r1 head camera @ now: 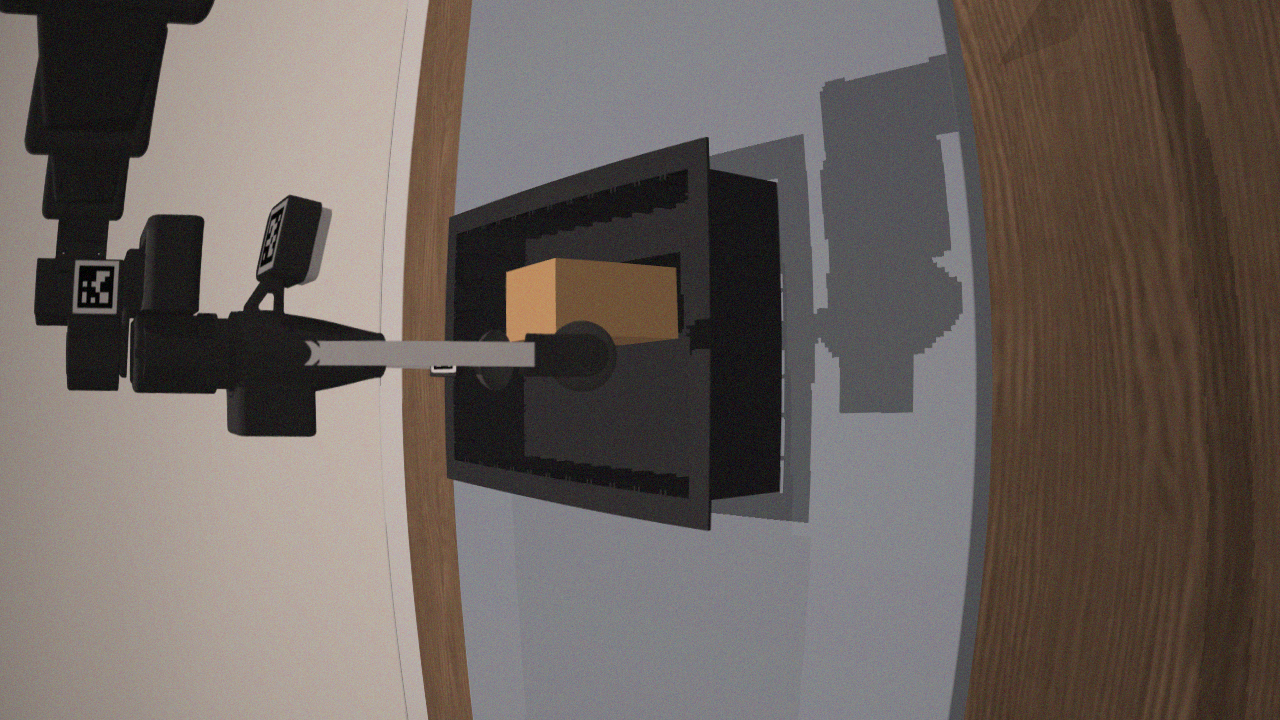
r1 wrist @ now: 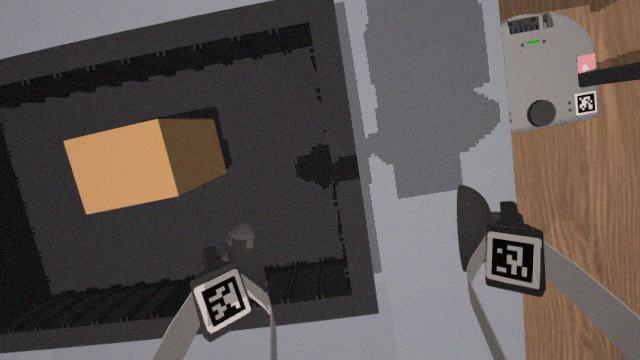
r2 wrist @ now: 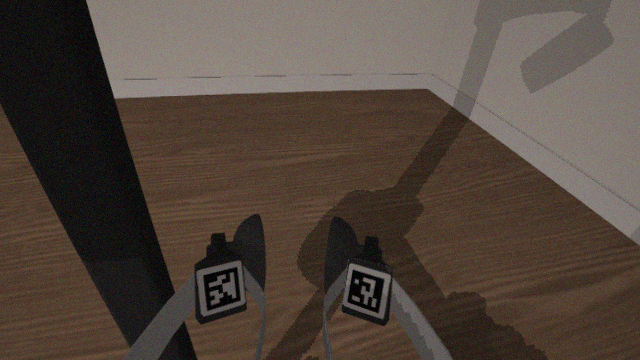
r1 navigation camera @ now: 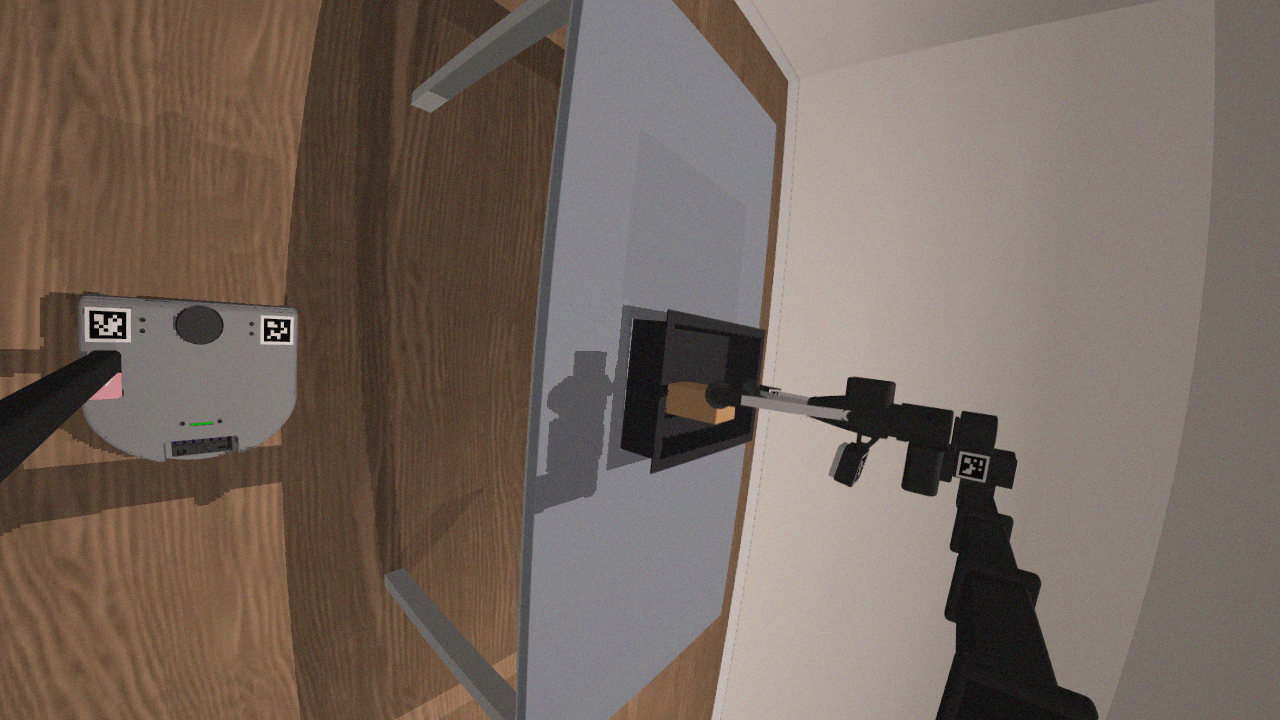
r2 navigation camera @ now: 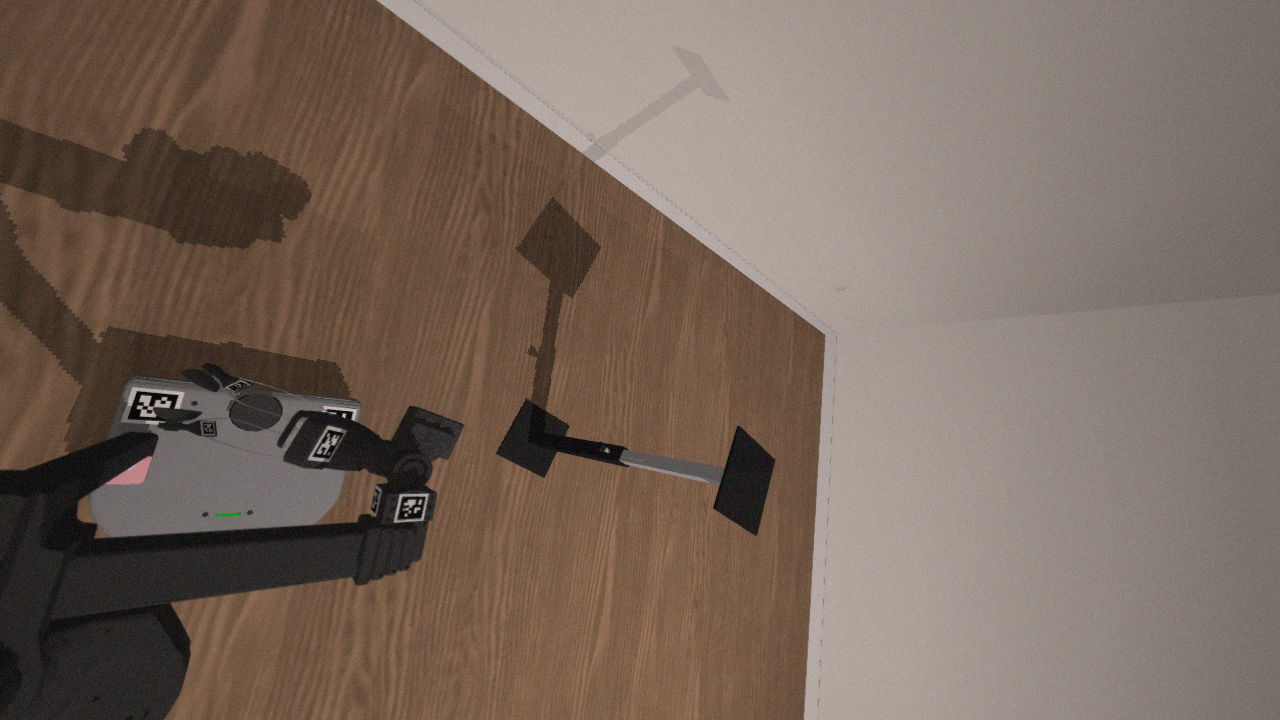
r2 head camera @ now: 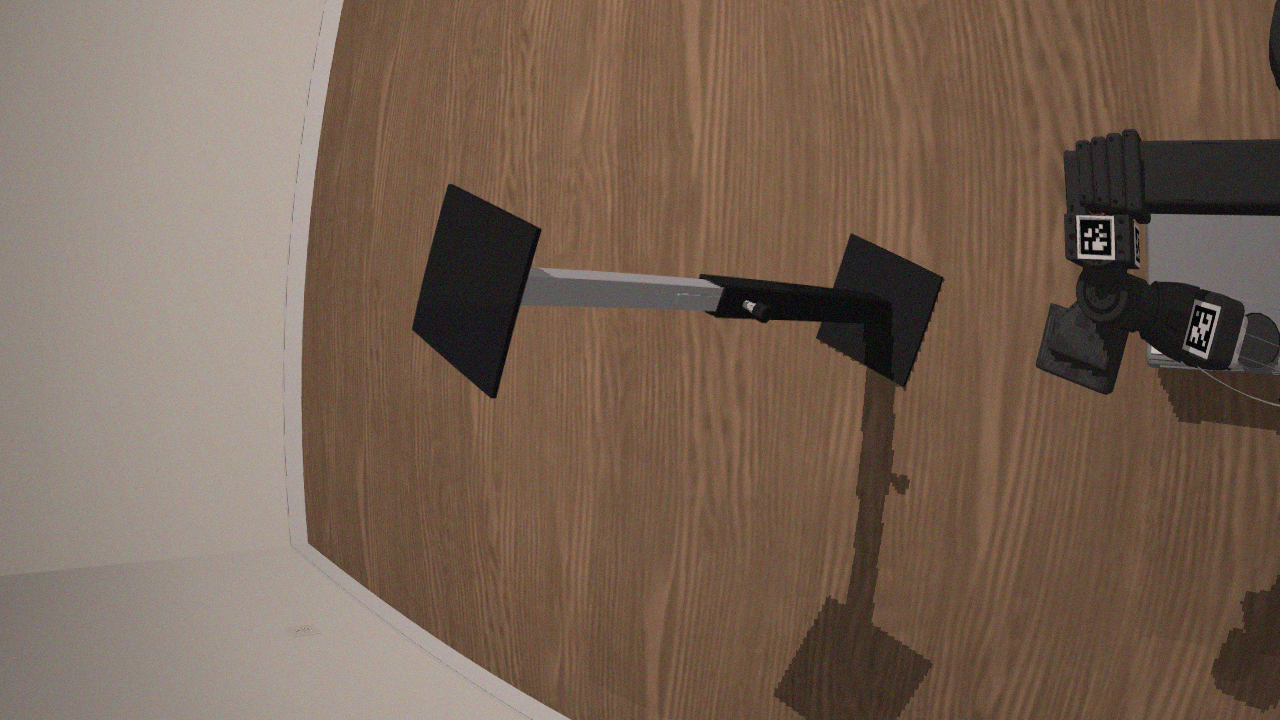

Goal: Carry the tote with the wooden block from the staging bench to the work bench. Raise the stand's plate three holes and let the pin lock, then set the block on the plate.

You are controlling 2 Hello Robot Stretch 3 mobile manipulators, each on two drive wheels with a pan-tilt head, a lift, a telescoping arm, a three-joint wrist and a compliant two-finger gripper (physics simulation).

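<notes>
The wooden block (r1 head camera: 617,300) (r1 navigation camera: 698,402) (r1 wrist: 120,165) lies in the black tote (r1 head camera: 699,429) (r1 navigation camera: 642,385) (r1 wrist: 354,225) on a grey bench (r1 head camera: 626,617) (r1 navigation camera: 626,555) (r1 wrist: 425,300). The r1 gripper (r1 head camera: 538,358) (r1 navigation camera: 738,392) (r1 wrist: 357,237) is open; in the wrist view one finger shows over the tote's inside, the other beyond its wall. The stand has a black plate (r2 head camera: 474,286) (r2 navigation camera: 744,479), grey post (r2 head camera: 626,291) (r2 navigation camera: 671,467) and side pin (r2 head camera: 754,308) (r2 navigation camera: 606,449). The r2 gripper (r2 navigation camera: 189,396) (r2 wrist: 295,247) is open and empty, away from the stand, above r2's base.
r1's base (r1 navigation camera: 187,385) (r1 wrist: 550,75) stands beside the bench. The stand's base (r2 head camera: 895,277) (r2 navigation camera: 523,438) is on the wooden floor near a room corner. A black bar (r2 wrist: 75,150) crosses the left of the r2 wrist view. Walls rise behind the bench and stand.
</notes>
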